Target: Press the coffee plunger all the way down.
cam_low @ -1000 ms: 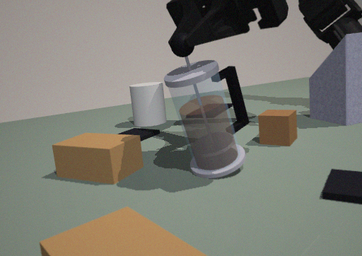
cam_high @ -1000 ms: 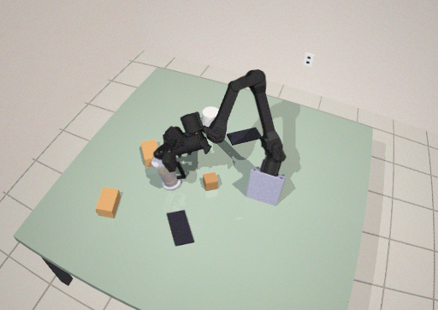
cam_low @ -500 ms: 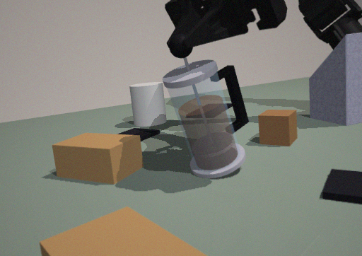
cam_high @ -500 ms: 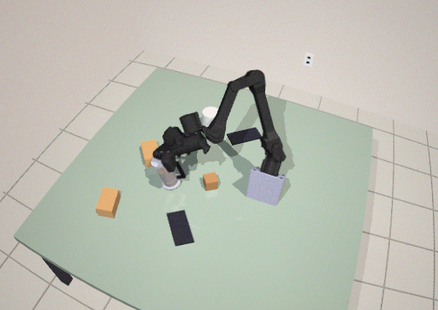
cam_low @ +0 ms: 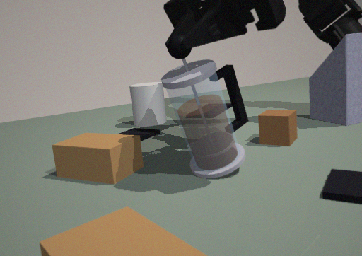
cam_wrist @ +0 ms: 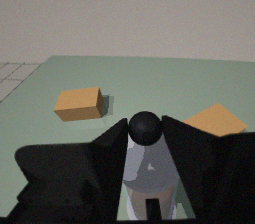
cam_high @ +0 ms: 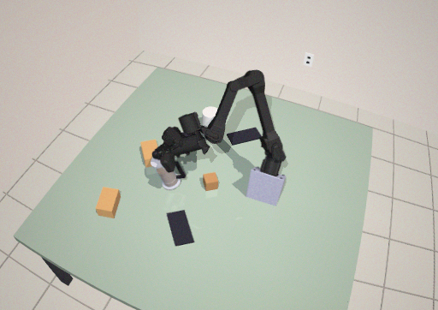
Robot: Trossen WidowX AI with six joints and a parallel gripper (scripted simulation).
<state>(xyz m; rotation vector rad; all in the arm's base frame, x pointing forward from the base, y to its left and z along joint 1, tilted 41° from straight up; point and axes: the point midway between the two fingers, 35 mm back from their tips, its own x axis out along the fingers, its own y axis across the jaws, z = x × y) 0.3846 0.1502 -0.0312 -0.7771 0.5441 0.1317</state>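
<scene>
The coffee press lies 5 cm behind my gripper tip, 2 cm to the right of it and 8 cm below it.
</scene>
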